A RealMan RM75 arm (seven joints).
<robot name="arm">
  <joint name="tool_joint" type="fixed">
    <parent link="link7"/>
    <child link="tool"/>
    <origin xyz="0 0 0"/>
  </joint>
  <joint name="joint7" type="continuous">
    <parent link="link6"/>
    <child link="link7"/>
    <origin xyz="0 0 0.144"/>
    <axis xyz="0 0 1"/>
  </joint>
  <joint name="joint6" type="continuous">
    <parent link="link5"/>
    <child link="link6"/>
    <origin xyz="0 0 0"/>
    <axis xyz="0 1 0"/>
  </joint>
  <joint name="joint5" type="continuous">
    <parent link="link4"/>
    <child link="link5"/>
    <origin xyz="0 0 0.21"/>
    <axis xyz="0 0 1"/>
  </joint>
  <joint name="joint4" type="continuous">
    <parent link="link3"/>
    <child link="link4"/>
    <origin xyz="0 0 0"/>
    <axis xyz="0 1 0"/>
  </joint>
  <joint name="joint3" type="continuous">
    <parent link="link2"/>
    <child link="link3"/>
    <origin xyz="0 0 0.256"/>
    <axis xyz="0 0 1"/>
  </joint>
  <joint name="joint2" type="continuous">
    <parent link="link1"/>
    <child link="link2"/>
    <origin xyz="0 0 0"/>
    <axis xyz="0 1 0"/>
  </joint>
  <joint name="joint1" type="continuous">
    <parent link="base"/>
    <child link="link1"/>
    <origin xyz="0 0 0.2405"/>
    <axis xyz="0 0 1"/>
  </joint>
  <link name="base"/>
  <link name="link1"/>
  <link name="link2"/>
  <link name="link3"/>
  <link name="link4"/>
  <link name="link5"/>
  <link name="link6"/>
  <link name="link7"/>
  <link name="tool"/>
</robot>
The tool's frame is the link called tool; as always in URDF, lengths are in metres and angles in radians. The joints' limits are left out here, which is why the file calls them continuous.
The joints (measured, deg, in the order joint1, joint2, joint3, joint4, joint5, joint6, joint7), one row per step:
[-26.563 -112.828 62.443 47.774 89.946 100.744 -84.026]
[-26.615 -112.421 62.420 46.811 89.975 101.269 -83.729]
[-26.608 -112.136 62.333 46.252 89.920 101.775 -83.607]
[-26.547 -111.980 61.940 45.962 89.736 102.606 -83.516]
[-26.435 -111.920 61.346 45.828 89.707 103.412 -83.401]
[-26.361 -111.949 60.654 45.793 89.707 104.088 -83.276]
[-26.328 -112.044 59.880 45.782 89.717 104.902 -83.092]
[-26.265 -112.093 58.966 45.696 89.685 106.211 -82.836]
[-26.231 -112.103 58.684 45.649 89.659 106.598 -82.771]
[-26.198 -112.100 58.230 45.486 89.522 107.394 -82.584]
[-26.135 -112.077 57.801 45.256 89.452 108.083 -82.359]
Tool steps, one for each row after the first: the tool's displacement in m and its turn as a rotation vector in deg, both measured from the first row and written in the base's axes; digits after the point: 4 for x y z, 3 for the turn. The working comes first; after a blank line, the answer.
Tool pose at each row, in the base's axes (x y z in m, rotation vector in deg; the steps are taken from these numbers as rounded here):
[-0.2076 0.3115 0.0357 -169.127 -17.713 -54.651]
[-0.2107 0.3102 0.0365 -169.518 -18.314 -54.693]
[-0.2126 0.3091 0.0376 -169.764 -18.690 -54.912]
[-0.2134 0.3076 0.0396 -169.847 -18.683 -55.736]
[-0.2142 0.3061 0.0417 -169.776 -18.565 -56.505]
[-0.2145 0.3052 0.0437 -169.532 -18.310 -57.289]
[-0.2143 0.3040 0.0456 -169.324 -17.831 -58.263]
[-0.2142 0.3018 0.0483 168.725 17.096 59.423]
[-0.2144 0.3011 0.0492 168.516 16.936 59.796]
[-0.2144 0.2997 0.0507 168.008 16.507 60.556]
[-0.2150 0.2983 0.0520 167.603 16.232 61.200]

[-0.0031 -0.0013 0.0008 -0.535 0.003 0.204]
[-0.0050 -0.0024 0.0019 -0.914 -0.118 0.311]
[-0.0058 -0.0039 0.0039 -1.173 -0.632 0.194]
[-0.0066 -0.0054 0.0060 -1.251 -1.124 0.072]
[-0.0069 -0.0063 0.0080 -1.143 -1.641 -0.070]
[-0.0067 -0.0075 0.0099 -1.051 -2.272 -0.374]
[-0.0066 -0.0097 0.0126 -1.161 -3.121 -0.896]
[-0.0068 -0.0104 0.0135 -1.188 -3.397 -1.010]
[-0.0068 -0.0118 0.0150 -1.301 -3.983 -1.325]
[-0.0074 -0.0132 0.0163 -1.380 -4.473 -1.528]

